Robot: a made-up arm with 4 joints. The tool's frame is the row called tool.
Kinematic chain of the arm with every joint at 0, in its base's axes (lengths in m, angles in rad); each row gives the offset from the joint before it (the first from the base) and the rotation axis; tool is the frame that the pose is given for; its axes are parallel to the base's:
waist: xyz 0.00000 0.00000 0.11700 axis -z
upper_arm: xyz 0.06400 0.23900 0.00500 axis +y
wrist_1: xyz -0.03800 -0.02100 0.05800 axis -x
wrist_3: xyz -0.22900 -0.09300 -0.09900 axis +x
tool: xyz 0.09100 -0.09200 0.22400
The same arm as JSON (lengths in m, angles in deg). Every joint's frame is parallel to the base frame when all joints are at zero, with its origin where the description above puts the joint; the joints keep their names.
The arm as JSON. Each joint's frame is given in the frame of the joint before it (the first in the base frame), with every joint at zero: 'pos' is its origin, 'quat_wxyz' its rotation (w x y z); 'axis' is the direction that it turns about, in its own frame. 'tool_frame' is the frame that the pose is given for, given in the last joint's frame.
{"length_unit": "m", "angle_unit": "deg", "joints": [
  {"joint": "waist", "pos": [0.0, 0.0, 0.117], "quat_wxyz": [1.0, 0.0, 0.0, 0.0], "axis": [0.0, 0.0, -1.0]},
  {"joint": "upper_arm", "pos": [0.064, 0.239, 0.005], "quat_wxyz": [1.0, 0.0, 0.0, 0.0], "axis": [0.0, 1.0, 0.0]},
  {"joint": "wrist_1", "pos": [-0.038, -0.021, 0.058], "quat_wxyz": [1.0, 0.0, 0.0, 0.0], "axis": [-1.0, 0.0, 0.0]},
  {"joint": "wrist_3", "pos": [-0.229, -0.093, -0.099], "quat_wxyz": [1.0, 0.0, 0.0, 0.0], "axis": [1.0, 0.0, 0.0]}
], "tool_frame": {"pos": [0.091, -0.092, 0.224], "quat_wxyz": [1.0, 0.0, 0.0, 0.0]}}

